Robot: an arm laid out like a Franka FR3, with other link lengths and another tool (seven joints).
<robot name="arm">
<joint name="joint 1" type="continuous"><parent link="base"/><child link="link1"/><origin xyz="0 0 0.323"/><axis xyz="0 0 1"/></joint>
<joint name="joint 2" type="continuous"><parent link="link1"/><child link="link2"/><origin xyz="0 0 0"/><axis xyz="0 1 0"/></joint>
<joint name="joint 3" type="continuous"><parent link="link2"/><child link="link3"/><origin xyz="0 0 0.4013"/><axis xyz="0 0 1"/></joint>
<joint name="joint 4" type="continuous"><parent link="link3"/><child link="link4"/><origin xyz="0.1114 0 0"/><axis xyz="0 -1 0"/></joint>
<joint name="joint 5" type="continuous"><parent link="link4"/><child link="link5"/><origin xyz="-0.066 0 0.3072"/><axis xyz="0 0 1"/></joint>
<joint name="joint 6" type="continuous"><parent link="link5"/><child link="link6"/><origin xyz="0 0 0"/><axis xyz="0 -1 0"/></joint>
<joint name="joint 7" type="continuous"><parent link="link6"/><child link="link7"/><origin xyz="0.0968 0 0"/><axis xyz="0 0 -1"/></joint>
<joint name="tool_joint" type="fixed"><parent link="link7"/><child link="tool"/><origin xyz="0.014 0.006 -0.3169" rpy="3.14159 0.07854 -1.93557"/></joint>
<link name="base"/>
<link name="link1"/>
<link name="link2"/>
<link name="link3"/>
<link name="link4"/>
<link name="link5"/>
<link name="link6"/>
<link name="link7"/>
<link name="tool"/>
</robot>
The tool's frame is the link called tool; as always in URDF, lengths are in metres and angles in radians. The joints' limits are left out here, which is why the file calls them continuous.
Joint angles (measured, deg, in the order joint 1, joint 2, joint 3, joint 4, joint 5, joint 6, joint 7), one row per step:
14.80 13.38 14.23 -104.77 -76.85 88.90 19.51
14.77 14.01 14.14 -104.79 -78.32 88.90 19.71
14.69 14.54 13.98 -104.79 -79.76 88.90 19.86
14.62 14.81 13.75 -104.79 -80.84 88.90 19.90
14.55 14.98 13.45 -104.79 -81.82 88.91 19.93
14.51 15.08 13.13 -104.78 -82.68 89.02 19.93
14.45 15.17 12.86 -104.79 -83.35 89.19 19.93
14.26 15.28 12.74 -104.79 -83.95 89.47 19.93
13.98 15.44 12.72 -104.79 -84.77 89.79 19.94
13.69 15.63 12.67 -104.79 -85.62 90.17 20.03
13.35 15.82 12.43 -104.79 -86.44 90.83 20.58
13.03 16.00 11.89 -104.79 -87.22 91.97 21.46
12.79 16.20 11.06 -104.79 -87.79 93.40 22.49
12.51 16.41 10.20 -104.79 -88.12 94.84 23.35
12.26 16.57 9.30 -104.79 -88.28 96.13 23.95
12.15 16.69 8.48 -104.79 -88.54 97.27 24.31
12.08 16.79 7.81 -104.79 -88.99 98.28 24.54
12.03 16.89 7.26 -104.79 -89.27 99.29 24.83
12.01 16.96 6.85 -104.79 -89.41 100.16 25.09
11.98 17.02 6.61 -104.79 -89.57 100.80 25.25
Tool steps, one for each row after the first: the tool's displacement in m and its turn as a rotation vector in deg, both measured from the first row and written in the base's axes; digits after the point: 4 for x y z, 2 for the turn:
0.0059 -0.0010 0.0001 -1.24 -0.22 0.53
0.0114 -0.0032 0.0012 -2.45 -0.48 0.95
0.0151 -0.0060 0.0035 -3.38 -0.74 1.17
0.0183 -0.0096 0.0065 -4.22 -1.04 1.29
0.0213 -0.0126 0.0095 -4.92 -1.34 1.45
0.0238 -0.0152 0.0115 -5.44 -1.53 1.60
0.0266 -0.0172 0.0125 -5.81 -1.66 1.83
0.0303 -0.0190 0.0138 -6.32 -1.84 2.21
0.0344 -0.0208 0.0148 -6.79 -2.06 2.61
0.0392 -0.0241 0.0152 -6.98 -2.66 2.91
0.0452 -0.0285 0.0146 -6.85 -3.51 3.29
0.0513 -0.0341 0.0123 -6.42 -4.37 3.58
0.0566 -0.0406 0.0087 -5.88 -4.95 3.72
0.0606 -0.0481 0.0053 -5.39 -5.30 3.68
0.0643 -0.0536 0.0030 -5.12 -5.51 3.82
0.0681 -0.0574 0.0021 -5.06 -5.69 4.16
0.0716 -0.0597 0.0002 -4.81 -5.87 4.54
0.0744 -0.0608 -0.0018 -4.48 -6.01 4.88
0.0766 -0.0610 -0.0031 -4.27 -6.09 5.21

